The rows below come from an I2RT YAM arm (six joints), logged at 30 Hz.
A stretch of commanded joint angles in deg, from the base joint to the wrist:
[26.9, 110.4, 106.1, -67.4, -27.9, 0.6]
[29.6, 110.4, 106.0, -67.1, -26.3, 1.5]
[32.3, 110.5, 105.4, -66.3, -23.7, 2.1]
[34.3, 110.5, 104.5, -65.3, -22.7, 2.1]
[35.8, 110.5, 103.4, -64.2, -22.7, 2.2]
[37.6, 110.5, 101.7, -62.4, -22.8, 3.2]
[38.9, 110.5, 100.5, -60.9, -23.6, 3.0]
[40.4, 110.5, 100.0, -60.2, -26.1, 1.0]
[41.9, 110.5, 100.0, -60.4, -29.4, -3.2]
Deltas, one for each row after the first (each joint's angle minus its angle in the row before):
[2.7, 0.0, -0.1, 0.3, 1.6, 0.9]
[2.7, 0.1, -0.6, 0.8, 2.6, 0.6]
[2.0, 0.0, -0.9, 1.0, 1.0, 0.0]
[1.5, 0.0, -1.1, 1.1, 0.0, 0.1]
[1.8, 0.0, -1.7, 1.8, -0.1, 1.0]
[1.3, 0.0, -1.2, 1.5, -0.8, -0.2]
[1.5, 0.0, -0.5, 0.7, -2.5, -2.0]
[1.5, 0.0, 0.0, -0.2, -3.3, -4.2]

